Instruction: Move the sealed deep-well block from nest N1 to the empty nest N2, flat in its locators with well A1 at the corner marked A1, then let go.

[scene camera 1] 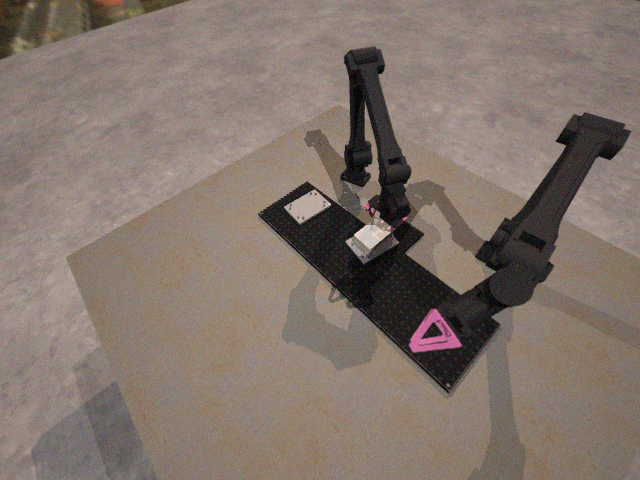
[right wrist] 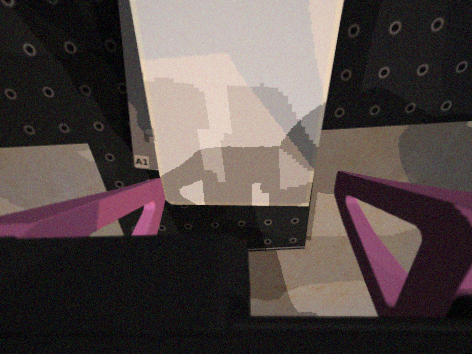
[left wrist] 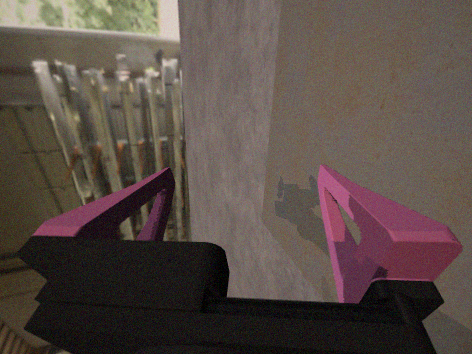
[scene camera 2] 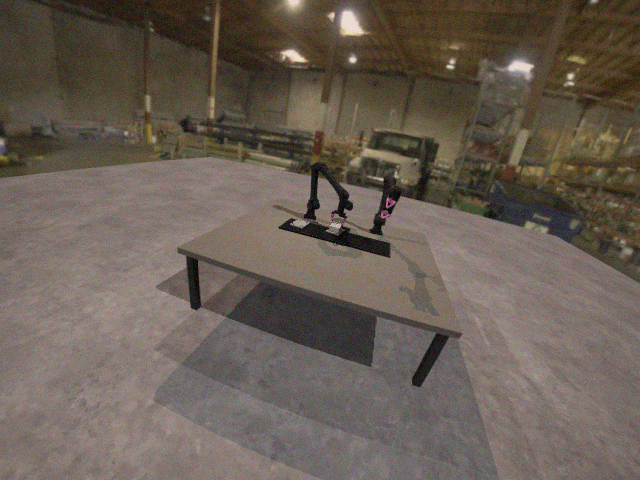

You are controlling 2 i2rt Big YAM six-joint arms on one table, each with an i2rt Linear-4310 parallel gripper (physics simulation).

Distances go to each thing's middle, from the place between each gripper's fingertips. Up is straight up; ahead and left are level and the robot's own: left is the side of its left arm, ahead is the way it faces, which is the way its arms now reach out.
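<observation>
Relative to the deep-well block (scene camera 1: 377,232), my left hand is 340 mm to the left of it, 350 mm past it and 300 mm above it. Nest plate (right wrist: 141,131): 330 mm to the right of my left hand, 340 mm behind it, 330 mm below it.
From my right hand, the deep-well block is 50 mm ahead and 20 mm below; the nest plate is 60 mm ahead and 50 mm below. Going by its middle, the nest plate is nearer to my right hand than to my left hand.
</observation>
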